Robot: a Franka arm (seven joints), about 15 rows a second.
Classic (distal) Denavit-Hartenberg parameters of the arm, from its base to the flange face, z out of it. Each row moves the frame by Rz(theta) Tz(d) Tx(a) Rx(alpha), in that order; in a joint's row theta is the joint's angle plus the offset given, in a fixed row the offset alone. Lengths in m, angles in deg.
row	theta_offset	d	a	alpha
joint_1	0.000	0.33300	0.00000	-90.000
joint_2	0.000	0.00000	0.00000	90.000
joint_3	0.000	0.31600	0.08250	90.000
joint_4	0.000	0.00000	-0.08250	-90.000
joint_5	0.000	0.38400	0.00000	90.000
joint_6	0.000	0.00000	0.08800	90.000
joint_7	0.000	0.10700	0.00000	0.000
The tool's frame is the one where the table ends.
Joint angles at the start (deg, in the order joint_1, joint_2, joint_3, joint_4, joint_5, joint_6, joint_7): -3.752 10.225 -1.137 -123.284 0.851 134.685 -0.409
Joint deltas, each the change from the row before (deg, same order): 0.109 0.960 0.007 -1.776 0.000 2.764 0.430; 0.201 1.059 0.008 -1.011 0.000 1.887 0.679; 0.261 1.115 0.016 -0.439 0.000 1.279 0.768; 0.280 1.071 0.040 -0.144 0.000 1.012 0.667; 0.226 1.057 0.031 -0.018 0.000 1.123 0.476; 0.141 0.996 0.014 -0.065 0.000 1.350 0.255; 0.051 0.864 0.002 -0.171 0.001 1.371 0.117; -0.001 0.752 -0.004 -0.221 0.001 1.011 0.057
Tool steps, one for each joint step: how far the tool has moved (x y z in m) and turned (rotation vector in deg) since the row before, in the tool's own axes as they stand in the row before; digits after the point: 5 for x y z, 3 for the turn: -0.00552 -0.00085 0.01797 -0.044 0.028 0.338; -0.00343 -0.00179 0.01451 -0.039 -0.183 0.486; -0.00155 -0.00250 0.01186 -0.036 -0.275 0.501; -0.00042 -0.00297 0.00977 -0.027 -0.204 0.355; 0.00044 -0.00241 0.00860 -0.019 0.048 0.225; 0.00053 -0.00143 0.00798 -0.010 0.290 0.105; -0.00004 -0.00042 0.00735 -0.008 0.337 0.069; -0.00097 0.00019 0.00712 -0.023 0.040 0.066
